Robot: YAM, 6 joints.
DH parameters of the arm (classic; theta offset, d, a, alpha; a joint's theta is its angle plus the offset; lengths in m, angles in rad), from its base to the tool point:
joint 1: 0 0.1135 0.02 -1.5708
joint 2: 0 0 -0.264 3.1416
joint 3: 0.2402 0 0.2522 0
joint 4: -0.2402 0 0.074 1.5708
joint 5: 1.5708 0 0 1.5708
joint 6: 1.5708 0.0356 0 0
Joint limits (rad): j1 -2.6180..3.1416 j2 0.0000..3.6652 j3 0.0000..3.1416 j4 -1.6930..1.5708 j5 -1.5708..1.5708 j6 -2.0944..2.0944
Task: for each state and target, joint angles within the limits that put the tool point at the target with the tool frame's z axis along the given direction. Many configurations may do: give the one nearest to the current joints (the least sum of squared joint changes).
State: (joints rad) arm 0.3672 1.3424 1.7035 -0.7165 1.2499 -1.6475
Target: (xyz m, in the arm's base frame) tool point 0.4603 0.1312 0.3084 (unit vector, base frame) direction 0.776 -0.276 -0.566
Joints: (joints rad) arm 0.3151 2.0821 1.9745 -0.6071 0.5273 -1.6475
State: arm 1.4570 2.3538 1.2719 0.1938 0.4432 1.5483
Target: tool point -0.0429 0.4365 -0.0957 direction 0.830 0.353 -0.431
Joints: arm 1.7401 2.7968 1.5247 0.1511 1.0715 1.5483
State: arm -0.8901 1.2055 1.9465 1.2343 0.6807 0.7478
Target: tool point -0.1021 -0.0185 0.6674 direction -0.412 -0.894 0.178
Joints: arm -0.1511 1.3188 2.5726 1.3095 1.2392 0.7478
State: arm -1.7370 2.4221 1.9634 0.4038 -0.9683 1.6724
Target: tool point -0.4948 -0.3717 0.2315 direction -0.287 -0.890 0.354
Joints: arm -2.5298 2.8509 2.6027 0.6911 -0.5989 1.6724
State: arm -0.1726 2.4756 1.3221 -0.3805 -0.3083 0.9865
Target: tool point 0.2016 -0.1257 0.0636 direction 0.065 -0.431 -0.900
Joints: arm -0.5057 1.7353 0.5301 -0.0786 0.3528 0.9865
